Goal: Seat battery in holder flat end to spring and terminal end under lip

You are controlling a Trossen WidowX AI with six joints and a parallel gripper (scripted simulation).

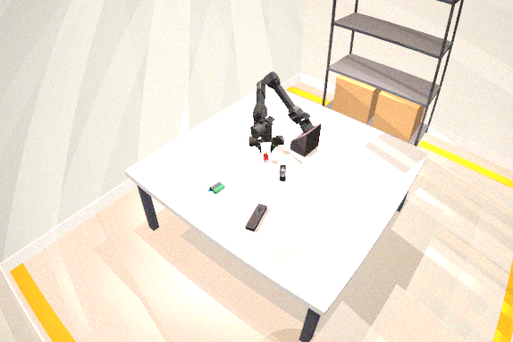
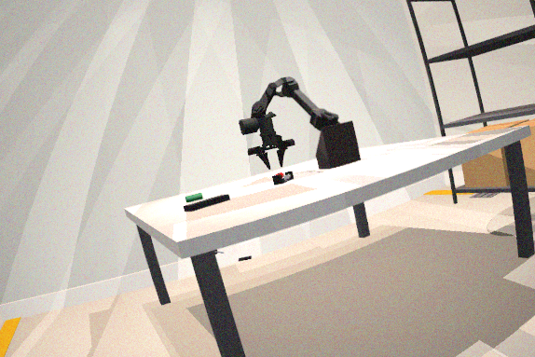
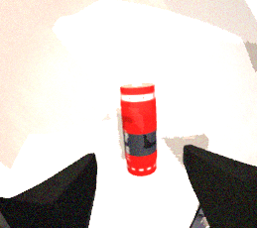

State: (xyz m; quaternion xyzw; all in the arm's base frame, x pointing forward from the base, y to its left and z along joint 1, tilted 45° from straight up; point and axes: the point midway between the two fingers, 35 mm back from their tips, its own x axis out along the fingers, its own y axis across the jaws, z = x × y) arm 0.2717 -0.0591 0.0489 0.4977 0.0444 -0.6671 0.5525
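Right now the red battery is 30 mm below my gripper tip.
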